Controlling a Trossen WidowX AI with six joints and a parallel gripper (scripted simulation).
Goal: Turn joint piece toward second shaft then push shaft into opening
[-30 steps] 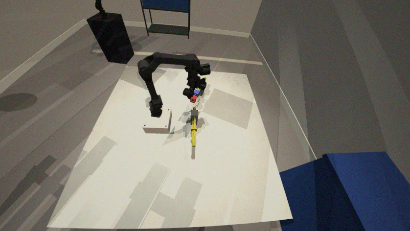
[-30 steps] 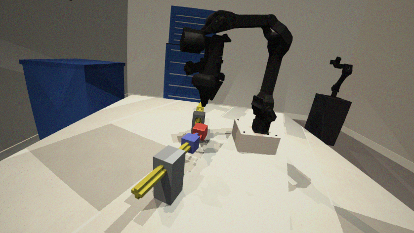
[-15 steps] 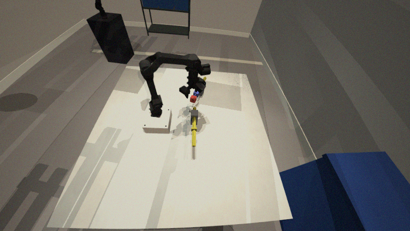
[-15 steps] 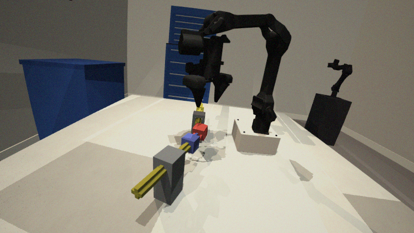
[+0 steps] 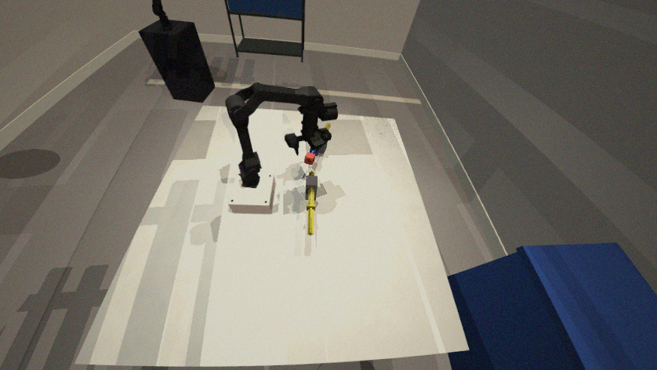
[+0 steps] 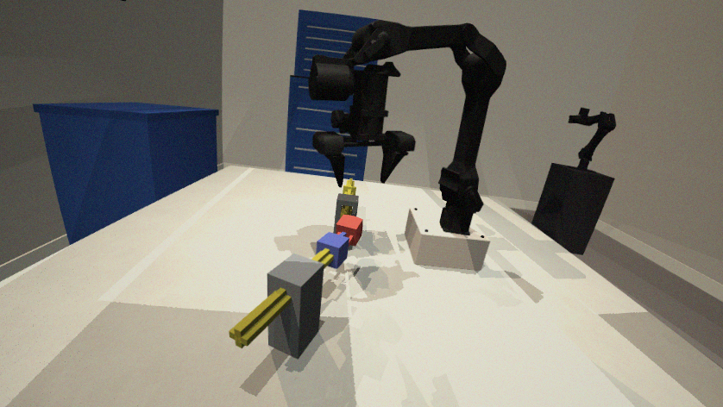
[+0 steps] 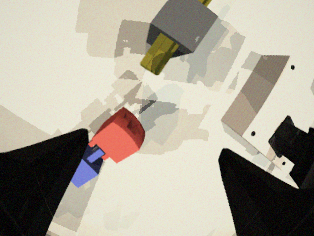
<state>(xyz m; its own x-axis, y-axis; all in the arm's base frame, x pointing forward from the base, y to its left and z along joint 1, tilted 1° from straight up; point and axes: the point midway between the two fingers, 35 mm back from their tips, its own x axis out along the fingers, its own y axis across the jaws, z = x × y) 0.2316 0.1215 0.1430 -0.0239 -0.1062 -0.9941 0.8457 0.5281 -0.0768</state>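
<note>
Right now the red yoke is 10 mm ahead of my gripper tip, 50 mm to the left of it and 80 mm below it.
</note>
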